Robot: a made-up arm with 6 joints.
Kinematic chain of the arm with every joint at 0, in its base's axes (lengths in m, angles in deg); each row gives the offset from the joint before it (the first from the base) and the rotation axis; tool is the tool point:
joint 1: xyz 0 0 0.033 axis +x
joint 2: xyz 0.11 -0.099 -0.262 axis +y
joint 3: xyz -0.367 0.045 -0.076 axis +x
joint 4: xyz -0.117 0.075 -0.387 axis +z
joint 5: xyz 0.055 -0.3 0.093 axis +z
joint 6: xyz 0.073 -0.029 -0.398 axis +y
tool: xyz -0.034 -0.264 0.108
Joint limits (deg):
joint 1: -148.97..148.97
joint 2: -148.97..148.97
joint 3: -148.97..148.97
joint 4: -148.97..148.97
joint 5: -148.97..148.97
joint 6: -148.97..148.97
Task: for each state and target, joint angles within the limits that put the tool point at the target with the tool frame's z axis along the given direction. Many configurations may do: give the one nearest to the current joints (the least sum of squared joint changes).
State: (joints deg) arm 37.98 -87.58 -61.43 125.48 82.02 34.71
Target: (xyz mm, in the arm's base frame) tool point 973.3 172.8 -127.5 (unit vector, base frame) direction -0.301 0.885 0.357
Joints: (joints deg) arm 65.59 -105.85 -41.74 99.99 59.79 35.94
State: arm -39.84 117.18 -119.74 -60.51 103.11 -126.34
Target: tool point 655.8 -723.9 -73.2 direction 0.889 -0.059 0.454
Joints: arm 14.81 108.85 -97.39 -50.89 95.06 -91.77
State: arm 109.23 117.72 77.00 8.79 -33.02 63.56
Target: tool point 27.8 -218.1 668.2 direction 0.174 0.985 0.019
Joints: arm 135.33 102.35 112.42 39.69 0.89 59.16
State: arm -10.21 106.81 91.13 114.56 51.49 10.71
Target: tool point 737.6 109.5 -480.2 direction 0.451 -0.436 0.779
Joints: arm -29.06 116.69 108.03 108.54 37.56 48.50
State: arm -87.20 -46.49 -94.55 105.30 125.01 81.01
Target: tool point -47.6 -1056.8 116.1 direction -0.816 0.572 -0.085
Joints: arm -55.37 -52.50 -89.19 111.18 148.62 65.93
